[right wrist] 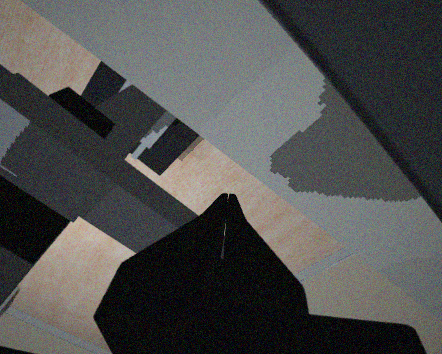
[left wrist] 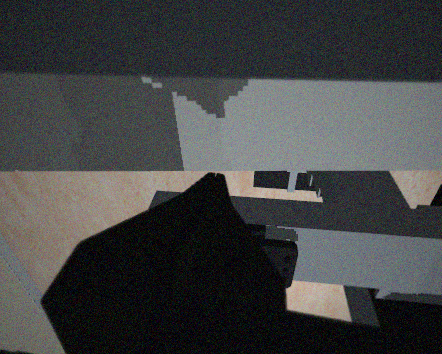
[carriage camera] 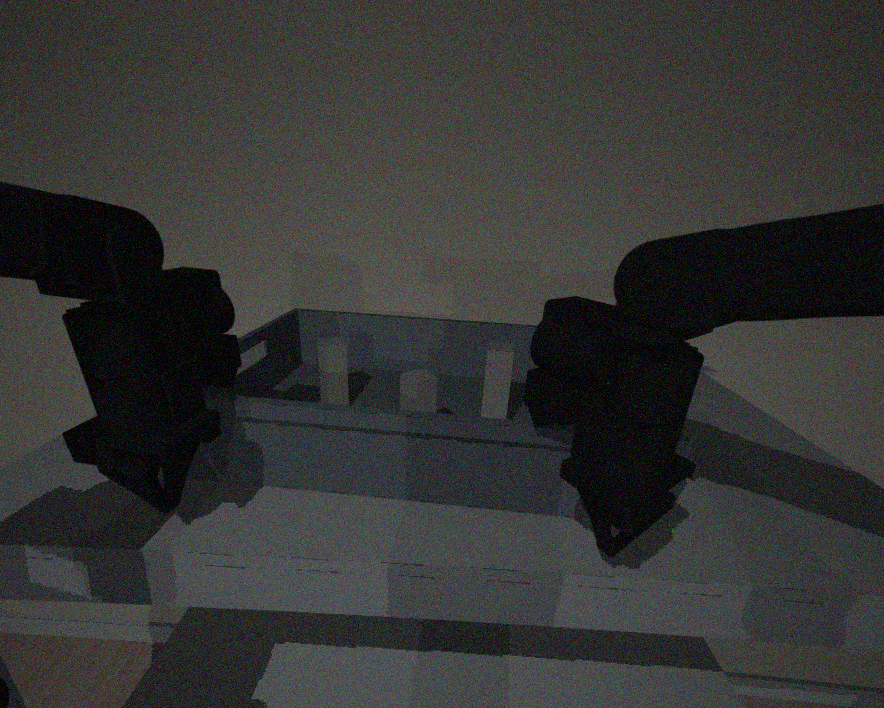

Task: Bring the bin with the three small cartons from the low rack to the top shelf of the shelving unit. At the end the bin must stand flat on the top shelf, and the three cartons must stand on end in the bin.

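Frame: origin at the left arm's base, x left, y ahead, z down, level; metres.
Seen in the pictures: left gripper, between the fingertips: (left wrist: 215, 184) (carriage camera: 171, 508); right gripper, between the fingertips: (right wrist: 228, 203) (carriage camera: 606, 551).
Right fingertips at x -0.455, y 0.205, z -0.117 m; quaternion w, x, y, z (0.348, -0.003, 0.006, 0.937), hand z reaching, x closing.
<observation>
Offsets run from my right fingertips to a thing's top centre. "pt": to the spot under its first point. Level surfaces: height alone.
The grey-blue bin @(dx +0.214, dy +0.267, dz -0.085 m) (carriage camera: 413, 468) (left wrist: 220, 35) (right wrist: 395, 60) stands flat on a pale grey shelf board @(dz +0.035 m) (carriage camera: 457, 534) (left wrist: 310, 125) (right wrist: 215, 85). Three pale cartons show inside it: the left carton @(pt dx +0.360, dy +0.259, dz -0.037 m) (carriage camera: 333, 374) and right carton @(pt dx +0.099, dy +0.248, dz -0.051 m) (carriage camera: 497, 383) look upright; the middle carton @(pt dx +0.204, dy +0.142, dz -0.077 m) (carriage camera: 418, 392) shows lower, and its pose is unclear. My left gripper (carriage camera: 171, 508) (left wrist: 215, 184) is shut and empty, pointing down in front of the bin's left part. My right gripper (carriage camera: 609, 553) (right wrist: 228, 203) is shut and empty, in front of the bin's right part. It hides the bin's right end.
A plain wall (carriage camera: 442, 147) rises behind the board. Below the board's front edge the wrist views show the wood-coloured floor @(dz +1.254 m) (left wrist: 75, 210) (right wrist: 75, 270) and dark grey parts of the robot's base (left wrist: 360, 215) (right wrist: 130, 210). Both arms reach in from the sides.
</observation>
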